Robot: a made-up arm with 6 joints. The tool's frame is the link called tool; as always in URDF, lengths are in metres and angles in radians. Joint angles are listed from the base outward. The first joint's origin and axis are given. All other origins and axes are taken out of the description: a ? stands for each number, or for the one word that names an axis. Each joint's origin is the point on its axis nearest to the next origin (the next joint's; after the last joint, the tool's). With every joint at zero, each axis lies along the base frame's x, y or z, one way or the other. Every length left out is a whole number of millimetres.
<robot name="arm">
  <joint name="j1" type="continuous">
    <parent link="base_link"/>
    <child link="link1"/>
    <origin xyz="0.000 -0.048 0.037"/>
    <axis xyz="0 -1 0"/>
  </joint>
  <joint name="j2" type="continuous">
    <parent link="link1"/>
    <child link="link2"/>
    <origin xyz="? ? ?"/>
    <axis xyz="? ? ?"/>
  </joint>
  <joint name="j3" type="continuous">
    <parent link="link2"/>
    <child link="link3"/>
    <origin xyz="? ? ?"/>
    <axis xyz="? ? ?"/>
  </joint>
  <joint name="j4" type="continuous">
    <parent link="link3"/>
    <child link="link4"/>
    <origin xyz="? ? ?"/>
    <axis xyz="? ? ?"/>
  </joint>
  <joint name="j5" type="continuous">
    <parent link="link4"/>
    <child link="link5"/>
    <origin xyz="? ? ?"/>
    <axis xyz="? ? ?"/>
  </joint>
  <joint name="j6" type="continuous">
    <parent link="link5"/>
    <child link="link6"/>
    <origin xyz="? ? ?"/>
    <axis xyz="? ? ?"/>
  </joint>
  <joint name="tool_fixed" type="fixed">
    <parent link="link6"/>
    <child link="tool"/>
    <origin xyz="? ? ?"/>
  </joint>
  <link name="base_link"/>
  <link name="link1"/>
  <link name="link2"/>
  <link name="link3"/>
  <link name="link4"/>
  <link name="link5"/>
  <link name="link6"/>
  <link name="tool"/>
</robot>
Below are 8 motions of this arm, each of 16 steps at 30 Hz.
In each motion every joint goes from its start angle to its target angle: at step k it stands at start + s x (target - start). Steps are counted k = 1, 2, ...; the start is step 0. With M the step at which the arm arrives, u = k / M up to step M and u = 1 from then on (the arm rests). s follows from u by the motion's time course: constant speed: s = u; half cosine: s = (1 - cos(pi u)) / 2; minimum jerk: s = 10 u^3 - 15 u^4 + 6 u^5.
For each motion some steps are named. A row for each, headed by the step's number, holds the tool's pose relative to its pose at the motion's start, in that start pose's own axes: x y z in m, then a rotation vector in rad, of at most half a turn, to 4 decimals.
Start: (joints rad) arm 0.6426 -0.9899 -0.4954 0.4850 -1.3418 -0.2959
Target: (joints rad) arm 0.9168 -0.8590 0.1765 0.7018 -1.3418 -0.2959
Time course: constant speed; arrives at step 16
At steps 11, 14, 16:
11: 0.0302 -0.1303 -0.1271 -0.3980 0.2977 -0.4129
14: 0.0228 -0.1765 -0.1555 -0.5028 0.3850 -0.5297
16: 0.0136 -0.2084 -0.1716 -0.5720 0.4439 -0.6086

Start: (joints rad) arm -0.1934 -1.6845 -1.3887 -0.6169 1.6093 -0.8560
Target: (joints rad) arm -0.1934 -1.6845 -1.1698 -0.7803 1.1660 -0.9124
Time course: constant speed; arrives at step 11
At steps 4, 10, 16:
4: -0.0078 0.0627 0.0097 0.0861 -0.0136 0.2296
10: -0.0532 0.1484 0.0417 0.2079 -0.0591 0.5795
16: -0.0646 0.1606 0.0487 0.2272 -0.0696 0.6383

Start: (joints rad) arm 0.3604 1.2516 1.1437 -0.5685 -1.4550 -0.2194
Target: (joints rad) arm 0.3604 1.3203 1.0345 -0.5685 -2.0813 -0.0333
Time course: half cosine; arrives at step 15
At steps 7, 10, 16:
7: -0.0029 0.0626 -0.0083 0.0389 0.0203 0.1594
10: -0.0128 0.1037 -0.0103 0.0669 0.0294 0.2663
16: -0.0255 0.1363 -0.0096 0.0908 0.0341 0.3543

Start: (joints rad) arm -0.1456 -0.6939 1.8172 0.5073 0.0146 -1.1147
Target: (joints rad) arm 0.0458 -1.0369 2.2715 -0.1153 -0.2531 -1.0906
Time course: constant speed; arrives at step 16
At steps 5, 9, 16:
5: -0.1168 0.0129 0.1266 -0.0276 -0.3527 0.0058
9: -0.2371 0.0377 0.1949 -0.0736 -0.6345 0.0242
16: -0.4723 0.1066 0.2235 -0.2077 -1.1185 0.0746

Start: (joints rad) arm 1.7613 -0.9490 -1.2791 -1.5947 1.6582 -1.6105
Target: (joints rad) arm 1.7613 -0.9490 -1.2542 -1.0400 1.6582 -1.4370
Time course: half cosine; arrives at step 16
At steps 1, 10, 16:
1: 0.0000 0.0009 0.0001 -0.0053 -0.0003 -0.0014
10: -0.0021 0.0670 0.0035 -0.3811 -0.0441 -0.1014
16: -0.0053 0.0983 0.0019 -0.5493 -0.0807 -0.1446

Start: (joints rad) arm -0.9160 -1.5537 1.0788 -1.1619 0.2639 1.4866
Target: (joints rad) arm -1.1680 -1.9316 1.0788 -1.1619 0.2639 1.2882
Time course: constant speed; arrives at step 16
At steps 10, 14, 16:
10: 0.0352 0.0609 -0.0953 -0.0021 0.2838 0.1270
14: 0.0383 0.0870 -0.1336 0.0107 0.3970 0.1864
16: 0.0374 0.1005 -0.1521 0.0200 0.4533 0.2178

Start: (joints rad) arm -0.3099 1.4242 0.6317 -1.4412 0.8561 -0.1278
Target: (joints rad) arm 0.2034 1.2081 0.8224 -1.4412 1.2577 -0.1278
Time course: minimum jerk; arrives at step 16
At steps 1, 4, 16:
1: 0.0001 -0.0006 -0.0002 0.0011 0.0005 -0.0003
4: 0.0060 -0.0258 -0.0093 0.0522 0.0253 -0.0155
16: 0.0441 -0.1952 -0.1556 0.4767 0.2836 -0.1007

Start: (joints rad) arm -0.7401 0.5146 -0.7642 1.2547 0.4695 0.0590
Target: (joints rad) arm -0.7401 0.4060 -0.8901 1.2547 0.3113 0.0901
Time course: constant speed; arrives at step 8
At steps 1, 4, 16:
1: -0.0049 0.0161 0.0030 -0.0061 -0.0085 0.0339
4: -0.0230 0.0640 0.0106 -0.0262 -0.0331 0.1352
16: -0.0542 0.1259 0.0168 -0.0578 -0.0636 0.2694

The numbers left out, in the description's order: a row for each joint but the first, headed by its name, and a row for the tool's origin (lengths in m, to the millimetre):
j2: xyz -0.127 0.000 -0.015, axis 0 0 -1
j3: xyz 0.007 0.004 0.000, axis 0 -1 0
j4: xyz 0.033 0.000 -0.007, axis -1 0 0
j5: xyz 0.000 0.037 0.257, axis 0 0 -1
j6: xyz 0.092 -0.011 0.000, axis 0 0 -1
tool: xyz 0.325 0.049 0.000

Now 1 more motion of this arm.
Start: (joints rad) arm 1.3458 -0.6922 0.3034 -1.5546 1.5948 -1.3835
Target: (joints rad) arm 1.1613 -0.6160 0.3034 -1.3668 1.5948 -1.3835
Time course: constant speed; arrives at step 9
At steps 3, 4, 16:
3: -0.0108 -0.0030 0.0137 -0.0255 -0.0397 -0.0495
4: -0.0144 -0.0039 0.0181 -0.0344 -0.0522 -0.0667
16: -0.0318 -0.0081 0.0382 -0.0818 -0.1089 -0.1572

